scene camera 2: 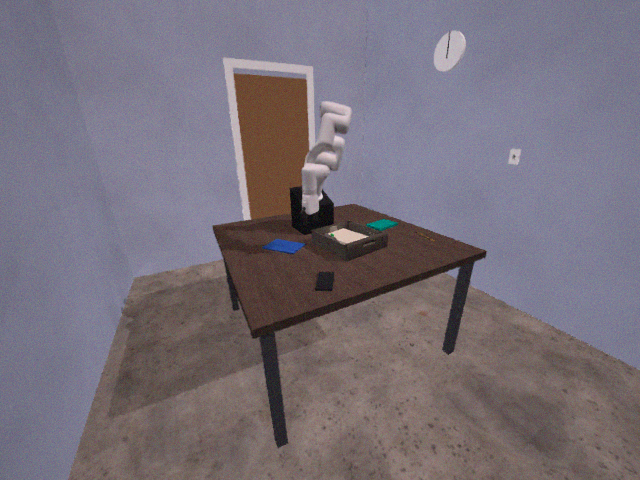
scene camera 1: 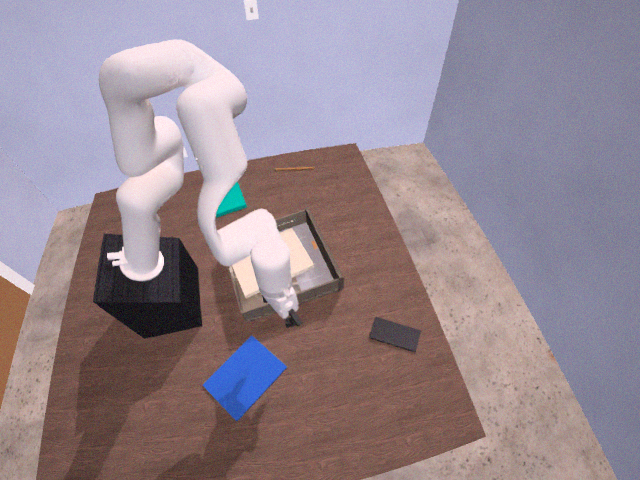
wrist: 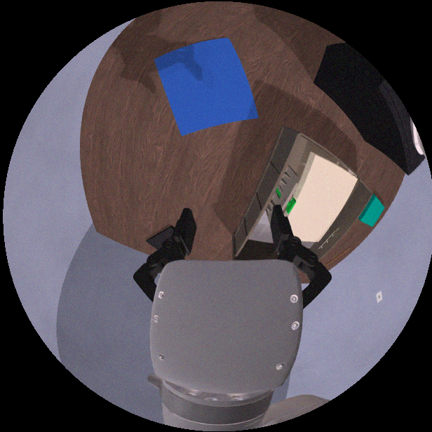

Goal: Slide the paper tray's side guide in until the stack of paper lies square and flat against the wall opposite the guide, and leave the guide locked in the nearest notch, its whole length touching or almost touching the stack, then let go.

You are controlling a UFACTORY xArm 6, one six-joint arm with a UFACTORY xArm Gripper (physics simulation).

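Where they show: gripper, between the fingertips: (scene camera 2: 310, 223) (scene camera 1: 280, 311); arm's base, origin of its link: (scene camera 1: 141, 262).
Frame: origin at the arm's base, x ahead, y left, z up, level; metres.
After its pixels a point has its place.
The grey-brown paper tray (scene camera 1: 320, 293) @(y -0.212, x 0.463, z -0.203 m) (scene camera 2: 356, 250) @(y -0.158, x 0.546, z -0.185 m) (wrist: 266, 181) stands on the table. A cream stack of paper (scene camera 1: 300, 253) @(y -0.052, x 0.466, z -0.191 m) (scene camera 2: 347, 236) @(y -0.033, x 0.359, z -0.191 m) (wrist: 325, 195) lies in it, looking slightly turned against the walls in scene camera 1. The side guide's green tab (scene camera 2: 331, 235) @(y -0.151, x 0.345, z -0.158 m) (wrist: 291, 205) shows beside the stack, on the notched side; the arm hides the guide in scene camera 1. How the guide's length meets the stack is unclear. My gripper (scene camera 1: 293, 319) (wrist: 232, 215) is open and empty, above the tray's notched-side wall, with one finger in front of the tray in the wrist view.
A blue flat item (scene camera 1: 245, 378) @(y -0.359, x 0.149, z -0.224 m) (scene camera 2: 283, 245) @(y -0.354, x 0.145, z -0.224 m) (wrist: 207, 87) lies near the tray. A dark slab (scene camera 1: 394, 334) @(y -0.433, x 0.608, z -0.224 m) (scene camera 2: 324, 281) @(y -0.444, x 0.619, z -0.224 m), a teal block (scene camera 1: 232, 200) @(y 0.322, x 0.324, z -0.214 m) (scene camera 2: 382, 224) @(y 0.361, x 0.322, z -0.214 m) (wrist: 372, 210) and a pencil (scene camera 1: 294, 168) @(y 0.394, x 0.630, z -0.226 m) lie around it. The black robot base (scene camera 1: 147, 294) @(y -0.105, x -0.001, z -0.009 m) stands behind.
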